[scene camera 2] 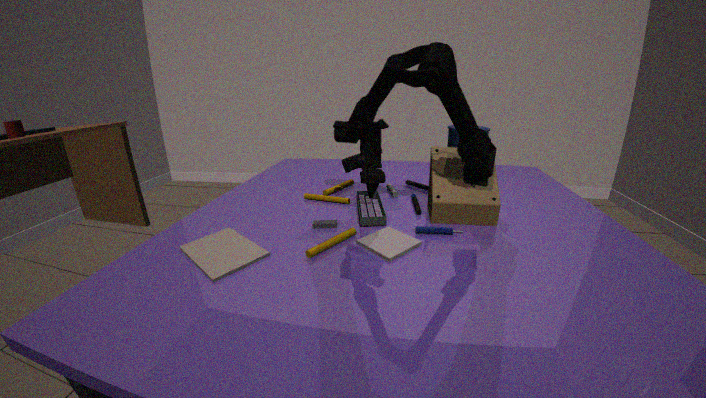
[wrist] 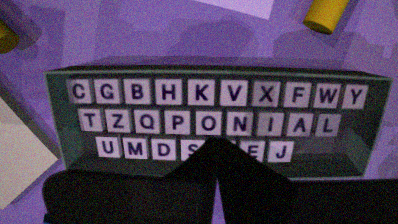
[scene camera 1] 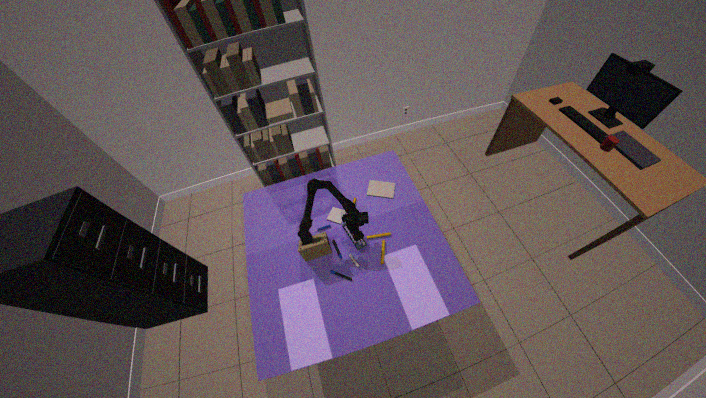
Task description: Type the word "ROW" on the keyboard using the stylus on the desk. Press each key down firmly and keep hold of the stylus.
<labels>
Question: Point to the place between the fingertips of the gripper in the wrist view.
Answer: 217, 146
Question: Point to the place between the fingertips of the gripper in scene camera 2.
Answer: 370, 197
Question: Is the gripper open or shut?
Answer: Shut.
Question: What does the gripper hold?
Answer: Nothing.
</labels>
